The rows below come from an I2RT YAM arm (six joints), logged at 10 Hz.
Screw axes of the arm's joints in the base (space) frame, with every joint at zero. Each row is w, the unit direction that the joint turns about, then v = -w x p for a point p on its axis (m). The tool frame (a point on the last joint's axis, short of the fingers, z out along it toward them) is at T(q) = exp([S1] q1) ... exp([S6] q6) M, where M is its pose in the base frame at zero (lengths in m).
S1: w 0 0 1 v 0 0 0
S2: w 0 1 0 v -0.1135 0 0.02
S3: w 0 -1 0 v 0.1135 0 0.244
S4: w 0 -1 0 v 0.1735 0 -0.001
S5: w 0 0 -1 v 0 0.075 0
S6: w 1 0 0 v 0 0.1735 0
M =
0 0 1 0.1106
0 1 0 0
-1 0 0 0.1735
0 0 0 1
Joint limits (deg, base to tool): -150..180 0..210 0..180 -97..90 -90..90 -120..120
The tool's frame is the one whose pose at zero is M.
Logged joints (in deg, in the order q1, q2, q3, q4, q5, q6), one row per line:
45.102, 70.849, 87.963, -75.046, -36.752, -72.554
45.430, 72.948, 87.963, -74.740, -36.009, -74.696
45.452, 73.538, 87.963, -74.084, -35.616, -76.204
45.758, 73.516, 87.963, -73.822, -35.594, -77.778
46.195, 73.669, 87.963, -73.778, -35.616, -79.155
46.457, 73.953, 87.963, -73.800, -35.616, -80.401
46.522, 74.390, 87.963, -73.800, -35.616, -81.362
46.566, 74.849, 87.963, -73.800, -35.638, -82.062
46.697, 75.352, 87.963, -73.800, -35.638, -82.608
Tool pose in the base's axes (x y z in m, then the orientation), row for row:
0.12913, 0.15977, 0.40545, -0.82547, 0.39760, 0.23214, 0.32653
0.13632, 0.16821, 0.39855, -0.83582, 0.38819, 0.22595, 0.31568
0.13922, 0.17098, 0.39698, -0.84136, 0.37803, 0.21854, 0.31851
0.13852, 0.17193, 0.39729, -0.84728, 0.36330, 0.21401, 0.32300
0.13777, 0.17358, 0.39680, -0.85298, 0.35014, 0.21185, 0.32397
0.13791, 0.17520, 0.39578, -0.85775, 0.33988, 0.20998, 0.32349
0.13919, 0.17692, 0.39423, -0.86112, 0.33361, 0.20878, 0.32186
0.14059, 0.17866, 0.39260, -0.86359, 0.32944, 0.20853, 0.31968
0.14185, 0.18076, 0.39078, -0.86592, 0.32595, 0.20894, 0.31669
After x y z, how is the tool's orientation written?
As a quaternion, x y z w.
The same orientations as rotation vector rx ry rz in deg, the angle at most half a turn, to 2 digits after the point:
-123.91, 59.68, 34.85
-126.14, 58.58, 34.10
-126.80, 56.97, 32.93
-127.41, 54.63, 32.18
-128.20, 52.63, 31.84
-128.95, 51.10, 31.57
-129.56, 50.19, 31.41
-130.07, 49.62, 31.41
-130.61, 49.17, 31.52

